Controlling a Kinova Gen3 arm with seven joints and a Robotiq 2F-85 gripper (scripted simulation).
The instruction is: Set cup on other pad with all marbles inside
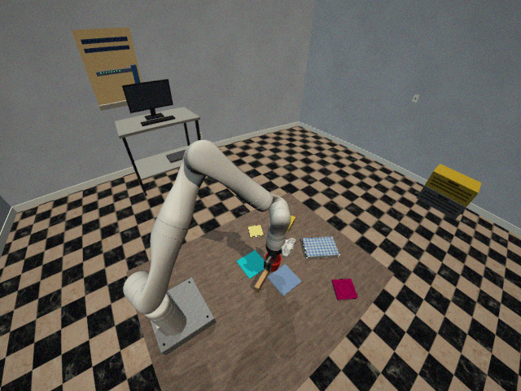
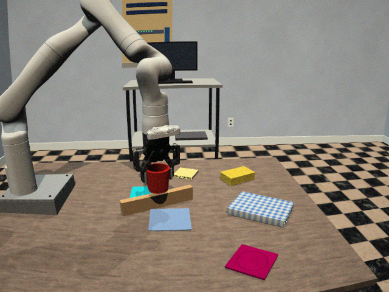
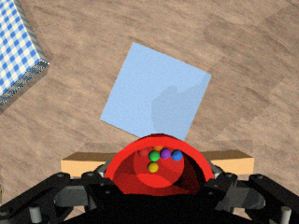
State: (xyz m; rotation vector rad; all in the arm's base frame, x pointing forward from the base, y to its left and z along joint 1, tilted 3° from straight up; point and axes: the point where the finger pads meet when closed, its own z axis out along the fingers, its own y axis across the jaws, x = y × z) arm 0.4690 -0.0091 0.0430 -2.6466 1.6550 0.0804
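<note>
Now: hand 90 mm above the tan wooden rail, 20 mm to the right of it and 10 mm past it. From my hand the other things lie so: red cup 20 mm below; then yellow block 280 mm ahead, 210 mm to the left, 90 mm below.
</note>
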